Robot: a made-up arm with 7 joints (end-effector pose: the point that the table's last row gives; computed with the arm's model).
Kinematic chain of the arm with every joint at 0, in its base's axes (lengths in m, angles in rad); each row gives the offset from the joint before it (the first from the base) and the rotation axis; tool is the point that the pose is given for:
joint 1: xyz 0 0 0.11 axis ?
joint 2: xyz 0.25 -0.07 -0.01 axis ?
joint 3: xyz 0.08 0 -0.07 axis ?
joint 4: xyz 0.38 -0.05 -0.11 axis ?
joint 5: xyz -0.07 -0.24 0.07 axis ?
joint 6: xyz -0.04 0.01 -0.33 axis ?
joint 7: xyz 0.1 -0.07 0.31 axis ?
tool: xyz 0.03 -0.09 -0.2
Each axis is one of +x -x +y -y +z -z.
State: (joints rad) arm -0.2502 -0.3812 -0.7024 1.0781 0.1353 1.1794 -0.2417
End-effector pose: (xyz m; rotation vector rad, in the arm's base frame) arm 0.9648 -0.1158 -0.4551 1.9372 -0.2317 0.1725
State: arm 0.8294 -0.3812 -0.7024 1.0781 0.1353 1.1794 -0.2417
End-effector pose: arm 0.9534 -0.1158 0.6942 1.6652 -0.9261 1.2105
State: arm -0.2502 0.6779 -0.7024 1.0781 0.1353 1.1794 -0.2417
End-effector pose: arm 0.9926 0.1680 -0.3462 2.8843 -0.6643 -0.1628
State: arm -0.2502 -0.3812 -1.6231 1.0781 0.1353 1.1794 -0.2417
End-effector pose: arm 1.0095 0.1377 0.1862 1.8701 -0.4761 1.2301
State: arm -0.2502 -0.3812 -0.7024 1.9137 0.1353 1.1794 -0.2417
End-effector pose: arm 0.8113 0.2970 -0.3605 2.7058 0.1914 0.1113
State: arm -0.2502 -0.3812 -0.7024 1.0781 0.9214 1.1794 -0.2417
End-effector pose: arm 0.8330 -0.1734 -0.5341 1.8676 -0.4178 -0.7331
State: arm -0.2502 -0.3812 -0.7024 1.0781 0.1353 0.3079 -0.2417
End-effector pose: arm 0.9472 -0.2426 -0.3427 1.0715 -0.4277 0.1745
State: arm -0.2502 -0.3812 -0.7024 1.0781 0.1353 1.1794 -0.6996
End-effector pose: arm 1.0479 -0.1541 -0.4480 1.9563 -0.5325 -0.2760
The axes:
joint 1: -y
joint 2: +x
joint 3: +y
joint 4: +x
joint 5: -z
joint 6: +x
joint 7: +y

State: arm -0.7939 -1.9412 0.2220 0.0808 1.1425 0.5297 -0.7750
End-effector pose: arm 0.7994 -0.2715 0.2632 -1.3758 -1.0730 0.4435
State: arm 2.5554 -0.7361 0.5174 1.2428 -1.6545 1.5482 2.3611
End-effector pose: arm -0.1294 -0.4961 1.2010 -2.1662 0.7124 0.3099
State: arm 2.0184 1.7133 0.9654 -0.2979 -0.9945 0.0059 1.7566
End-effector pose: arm 0.1166 0.3154 0.8265 -2.1011 -0.2699 0.9836
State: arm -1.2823 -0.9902 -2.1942 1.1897 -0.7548 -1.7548 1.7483
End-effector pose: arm 0.1167 0.0067 -0.4285 -0.4648 -0.1077 0.4518
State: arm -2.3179 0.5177 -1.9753 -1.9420 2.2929 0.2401 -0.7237
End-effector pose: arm -0.2048 -0.0659 0.1056 2.0037 2.3767 0.2255
